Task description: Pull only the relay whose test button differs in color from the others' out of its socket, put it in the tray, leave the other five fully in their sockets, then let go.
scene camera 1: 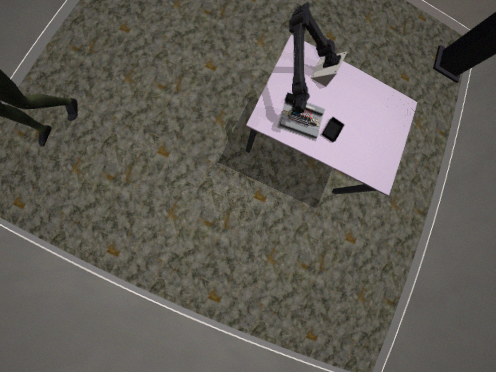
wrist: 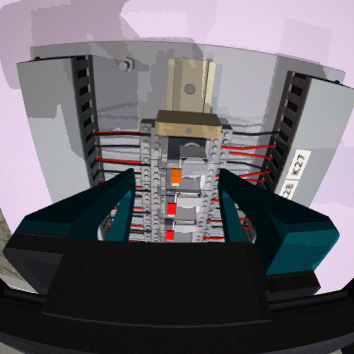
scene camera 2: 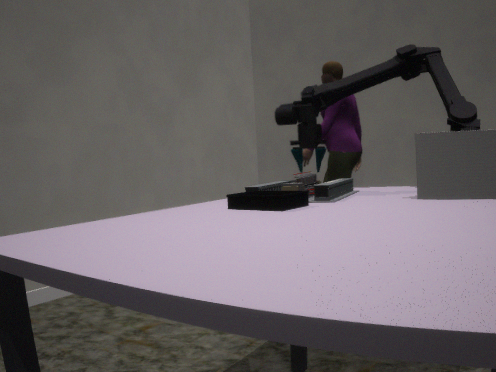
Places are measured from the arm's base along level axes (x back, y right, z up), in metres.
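Pixels of known places: gripper, fingertip midpoint: (scene camera 1: 293, 111) (wrist: 176, 176) (scene camera 2: 309, 172); arm's base at its link origin: (scene camera 1: 332, 62) (scene camera 2: 469, 157).
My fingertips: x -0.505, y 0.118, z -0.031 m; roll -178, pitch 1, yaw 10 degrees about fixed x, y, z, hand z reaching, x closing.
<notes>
For each thing: its middle in the pictures, then the offset to it from my fingertips. "spot": a spot on its surface instead. Level surfaces: height alone.
- relay with an orange test button, body centre: (wrist: 186, 158) dz -0.020, dx +0.007, dy +0.002 m
- dark socket position with a grey clip, surface spot: (wrist: 193, 151) spot: dz -0.012, dx +0.008, dy +0.013 m
- black tray at the middle of its body: (scene camera 2: 267, 200) (scene camera 1: 333, 129) dz -0.051, dx +0.041, dy -0.344 m
- tan end block at the middle of its body: (wrist: 187, 122) dz -0.043, dx +0.004, dy +0.020 m
- rail at a spot on its surface: (wrist: 190, 75) spot: dz -0.064, dx +0.001, dy +0.052 m
- table at its surface level: dz -0.069 m
The relay with an orange test button (wrist: 176, 176) sits in the socket row, between the fingertips in the wrist view. Relays with red buttons (wrist: 171, 209) (wrist: 170, 235) stand below it in that view; the rest of the row is hidden by the gripper body. Above the orange one is a dark socket position with a grey clip (wrist: 193, 151); no button shows there. My gripper (wrist: 176, 176) (scene camera 2: 310, 171) is part open and empty, with its teal fingertips above the row, one on each side. The black tray (scene camera 1: 333, 129) (scene camera 2: 267, 201) lies beside the panel.
Grey wire ducts (wrist: 47, 130) (wrist: 320, 140) flank the row, with red and black wires between. A tan end block (wrist: 188, 123) closes the row on the rail (wrist: 190, 75). The arm's grey base block (scene camera 2: 457, 165) stands on the table (scene camera 1: 370, 130). A person (scene camera 2: 342, 122) stands beyond the table.
</notes>
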